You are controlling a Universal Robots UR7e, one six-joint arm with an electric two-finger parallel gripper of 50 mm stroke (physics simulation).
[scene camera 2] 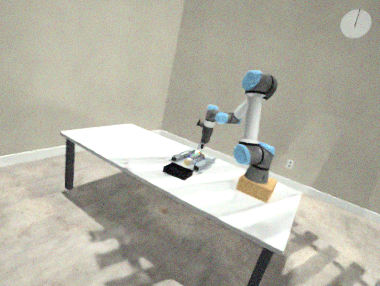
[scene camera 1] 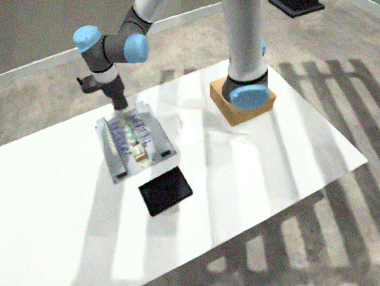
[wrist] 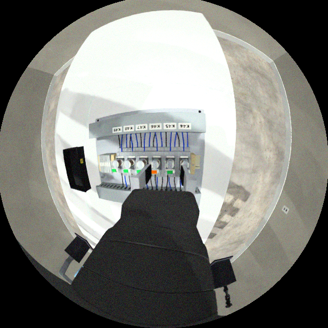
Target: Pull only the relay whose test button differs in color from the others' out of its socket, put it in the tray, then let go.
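Seen in the pictures: gripper, fingertip midpoint: [scene camera 2: 200, 149] [scene camera 1: 120, 115]; arm's base, link origin: [scene camera 2: 255, 178].
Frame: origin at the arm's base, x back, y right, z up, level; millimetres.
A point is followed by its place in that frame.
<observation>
The relay with the orange test button [wrist: 155, 164] sits in its socket by the K46 label; the other visible buttons are green. My gripper [scene camera 1: 121, 110] @(x -494, y 96, z 2 mm) [scene camera 2: 201, 147] @(x -494, y 96, z 2 mm) [wrist: 165, 170] is open and empty above the relay row. In the wrist view its left finger is close beside the orange button, and the K45 relay [wrist: 170, 164] shows between the fingers. The right finger partly covers the K44 relay [wrist: 184, 163]; the left finger partly covers the K47 relay [wrist: 140, 164]. The black tray [scene camera 1: 165, 192] @(x -435, y -248, z -84 mm) [scene camera 2: 178, 171] @(x -444, y -222, z -84 mm) [wrist: 75, 169] is empty in the wrist view.
The grey panel [scene camera 1: 111, 155] [scene camera 2: 204, 164] [wrist: 150, 118] has raised wire ducts along both sides of the relays. Blue and black wires run beside the sockets. Terminal blocks [wrist: 104, 164] stand at the row's tray end. The arm's wooden base block [scene camera 1: 233, 115] @(x -78, y -90, z -13 mm) [scene camera 2: 256, 188] @(x 42, y -89, z -24 mm) stands on the white table.
</observation>
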